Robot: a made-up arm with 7 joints.
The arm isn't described. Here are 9 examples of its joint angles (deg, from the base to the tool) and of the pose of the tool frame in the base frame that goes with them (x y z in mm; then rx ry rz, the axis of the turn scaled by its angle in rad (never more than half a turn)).
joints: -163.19 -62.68 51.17 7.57 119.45 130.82 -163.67
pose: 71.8 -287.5 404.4 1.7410 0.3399 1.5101
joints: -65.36 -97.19 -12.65 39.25 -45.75 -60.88 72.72
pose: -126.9 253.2 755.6 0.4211 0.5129 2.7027
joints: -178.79 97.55 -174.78 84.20 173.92 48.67 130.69
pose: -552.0 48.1 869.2 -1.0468 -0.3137 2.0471
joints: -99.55 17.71 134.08 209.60 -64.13 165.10 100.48
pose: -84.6 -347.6 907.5 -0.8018 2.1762 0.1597
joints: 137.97 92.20 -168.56 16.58 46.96 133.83 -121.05
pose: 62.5 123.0 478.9 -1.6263 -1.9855 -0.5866
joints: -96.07 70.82 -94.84 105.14 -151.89 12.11 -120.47
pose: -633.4 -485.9 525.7 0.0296 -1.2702 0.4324
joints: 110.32 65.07 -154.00 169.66 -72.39 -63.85 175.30
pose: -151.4 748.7 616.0 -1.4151 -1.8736 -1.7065
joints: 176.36 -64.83 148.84 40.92 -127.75 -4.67 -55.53
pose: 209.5 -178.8 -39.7 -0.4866 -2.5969 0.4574
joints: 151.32 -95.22 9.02 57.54 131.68 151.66 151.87
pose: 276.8 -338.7 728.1 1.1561 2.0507 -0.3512
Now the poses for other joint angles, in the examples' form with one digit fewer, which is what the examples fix.
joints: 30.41 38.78 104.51 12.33 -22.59 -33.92 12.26
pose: -267 253 411 -0.785 -1.732 0.363
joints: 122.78 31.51 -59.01 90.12 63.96 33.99 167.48
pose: 163 738 583 -1.064 2.311 1.016
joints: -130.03 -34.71 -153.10 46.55 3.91 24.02 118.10
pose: 119 529 136 2.670 -1.189 -0.392
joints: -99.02 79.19 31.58 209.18 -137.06 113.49 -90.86
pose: -335 -610 655 -1.630 1.502 1.943
